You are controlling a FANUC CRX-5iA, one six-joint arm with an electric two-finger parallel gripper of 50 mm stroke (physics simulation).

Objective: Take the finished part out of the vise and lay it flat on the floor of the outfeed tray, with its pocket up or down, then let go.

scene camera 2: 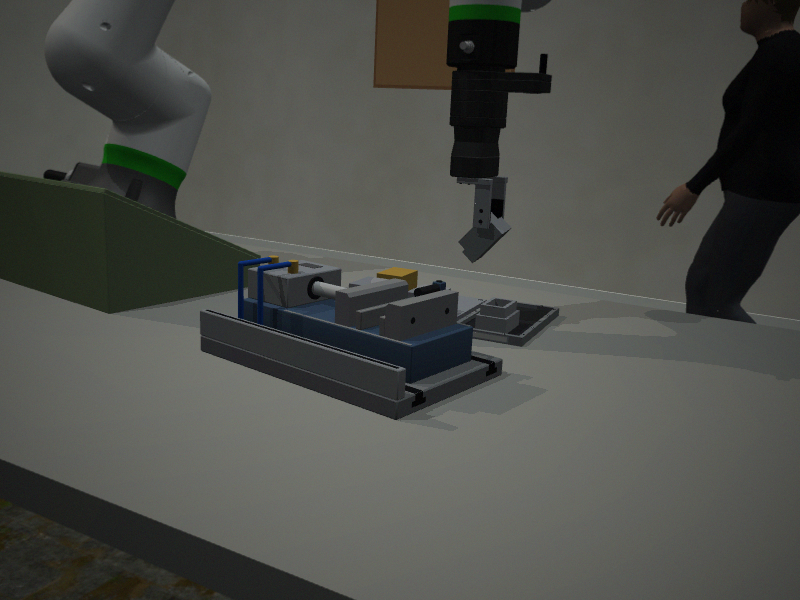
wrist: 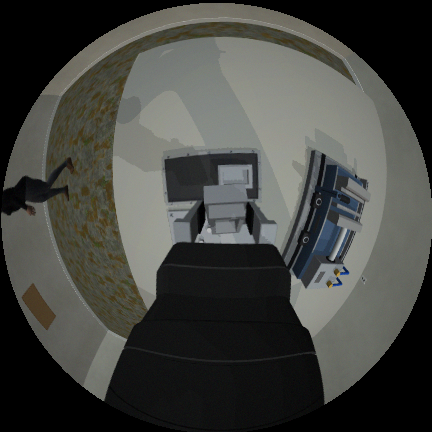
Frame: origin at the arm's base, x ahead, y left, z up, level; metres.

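Where they show: gripper, fingertip midpoint: [scene camera 2: 488, 226] [wrist: 225, 210]; arm's base at its link origin: [scene camera 2: 128, 213].
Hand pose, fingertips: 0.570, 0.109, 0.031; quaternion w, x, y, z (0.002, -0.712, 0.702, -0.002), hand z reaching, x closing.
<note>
Each offset is from my fingertips to the top centre of the thing, as dx, dy, dz. "spot": to the spot under its first point.
My gripper [scene camera 2: 489, 216] [wrist: 225, 210] is shut on the finished part {-0.006, +0.000, +0.018} [scene camera 2: 483, 242] [wrist: 225, 195], a grey block that hangs tilted between the fingers, high above the table. Whether its pocket shows is hard to tell. The outfeed tray [scene camera 2: 539, 328] [wrist: 166, 181], dark-floored with a grey rim, lies behind the vise in the scene view and just beyond the held part in the wrist view. Another grey part with a pocket {+0.030, -0.016, -0.099} [scene camera 2: 497, 316] [wrist: 235, 175] sits in the tray at one end. The vise {-0.059, -0.252, -0.041} [scene camera 2: 442, 348] [wrist: 320, 220] stands apart from the gripper, with its jaws apart and no part between them.
A light plate {spot: -0.053, +0.097, -0.132} [wrist: 177, 216] with small round pegs adjoins the tray. A yellow block {-0.170, +0.061, -0.096} [scene camera 2: 397, 277] stands behind the vise. Blue hoses {spot: -0.146, -0.306, -0.058} [scene camera 2: 259, 290] [wrist: 345, 271] rise at the vise's cylinder end. A green wedge-shaped base [scene camera 2: 103, 245] is at the left. A person [scene camera 2: 756, 129] [wrist: 37, 190] stands beyond the table.
</note>
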